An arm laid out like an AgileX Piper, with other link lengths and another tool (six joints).
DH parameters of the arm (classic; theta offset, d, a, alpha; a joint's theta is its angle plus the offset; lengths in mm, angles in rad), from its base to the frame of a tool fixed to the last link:
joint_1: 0 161.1 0 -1.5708
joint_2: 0.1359 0 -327.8 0
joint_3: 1.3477 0 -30.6 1.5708
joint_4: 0 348.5 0 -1.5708
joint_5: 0 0 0 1.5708
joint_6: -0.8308 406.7 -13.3 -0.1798
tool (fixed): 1.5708 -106.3 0 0
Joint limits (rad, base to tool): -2.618..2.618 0..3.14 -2.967..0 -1.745..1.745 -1.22..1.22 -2.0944..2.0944
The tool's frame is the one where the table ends.
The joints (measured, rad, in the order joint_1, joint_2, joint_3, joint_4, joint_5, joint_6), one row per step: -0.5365 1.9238 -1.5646 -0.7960 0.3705 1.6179; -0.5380 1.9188 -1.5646 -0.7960 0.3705 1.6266; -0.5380 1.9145 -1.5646 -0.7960 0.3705 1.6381; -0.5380 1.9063 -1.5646 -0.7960 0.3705 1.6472; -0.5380 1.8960 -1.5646 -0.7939 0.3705 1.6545; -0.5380 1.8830 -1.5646 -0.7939 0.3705 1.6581; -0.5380 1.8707 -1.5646 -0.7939 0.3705 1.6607; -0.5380 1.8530 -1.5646 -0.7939 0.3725 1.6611; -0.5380 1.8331 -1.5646 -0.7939 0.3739 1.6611; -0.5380 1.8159 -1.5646 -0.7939 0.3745 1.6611; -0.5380 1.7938 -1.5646 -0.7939 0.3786 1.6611; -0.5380 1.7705 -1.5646 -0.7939 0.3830 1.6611
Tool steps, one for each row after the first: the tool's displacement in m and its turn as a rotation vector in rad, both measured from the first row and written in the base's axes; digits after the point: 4 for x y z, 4 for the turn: -0.0012 -0.0007 0.0036 0.0025 -0.0099 -0.0058; -0.0018 -0.0005 0.0067 0.0070 -0.0211 -0.0114; -0.0026 -0.0001 0.0127 0.0082 -0.0341 -0.0158; -0.0037 0.0005 0.0201 0.0090 -0.0487 -0.0197; -0.0050 0.0013 0.0297 0.0046 -0.0623 -0.0212; -0.0064 0.0020 0.0388 -0.0001 -0.0746 -0.0222; -0.0089 0.0031 0.0517 -0.0084 -0.0888 -0.0235; -0.0117 0.0045 0.0661 -0.0181 -0.1051 -0.0241; -0.0143 0.0058 0.0787 -0.0266 -0.1196 -0.0242; -0.0185 0.0074 0.0942 -0.0368 -0.1359 -0.0267; -0.0233 0.0093 0.1104 -0.0475 -0.1532 -0.0294
